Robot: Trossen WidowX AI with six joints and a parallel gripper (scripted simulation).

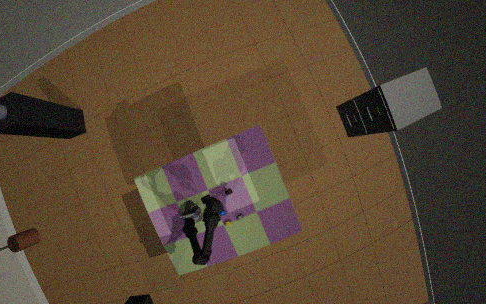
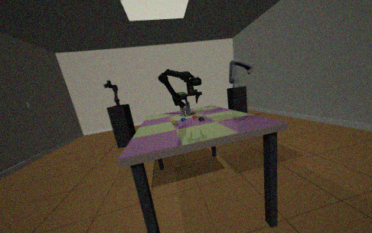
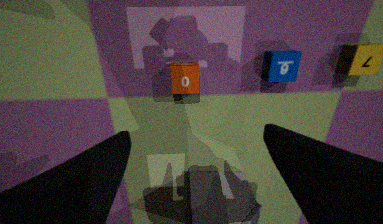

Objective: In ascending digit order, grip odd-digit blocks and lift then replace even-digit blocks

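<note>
Now: the orange block 11 cm below my gripper tip, 1 cm to the left of it and 1 cm ahead of it. The rest, counted from my gripper tip: dark block: 13 cm ahead, 11 cm below, 4 cm to the left; blue block: 11 cm below, 10 cm to the right, 3 cm ahead; yellow block: 19 cm to the right, 11 cm below, 5 cm ahead.
</note>
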